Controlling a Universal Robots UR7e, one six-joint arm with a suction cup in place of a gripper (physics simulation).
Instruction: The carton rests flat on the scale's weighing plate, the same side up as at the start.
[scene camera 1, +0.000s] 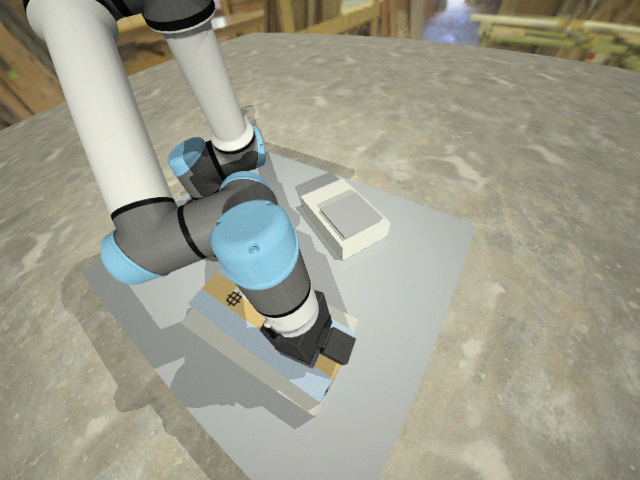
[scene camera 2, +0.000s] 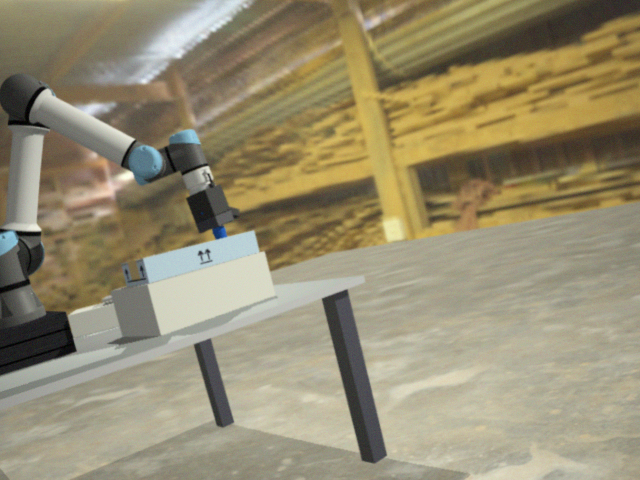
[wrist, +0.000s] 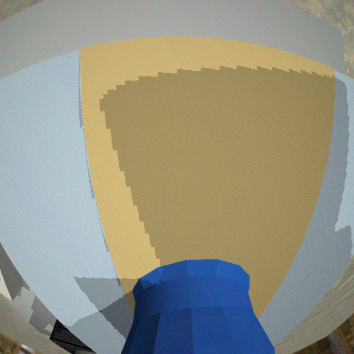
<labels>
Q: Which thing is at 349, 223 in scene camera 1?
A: A scale.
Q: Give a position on a light blue carton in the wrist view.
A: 131, 154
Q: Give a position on the suction cup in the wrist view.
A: At 194, 298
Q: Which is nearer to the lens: the light blue carton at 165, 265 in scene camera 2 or the scale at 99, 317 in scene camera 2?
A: The light blue carton.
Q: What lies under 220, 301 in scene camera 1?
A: A light blue carton.
</labels>
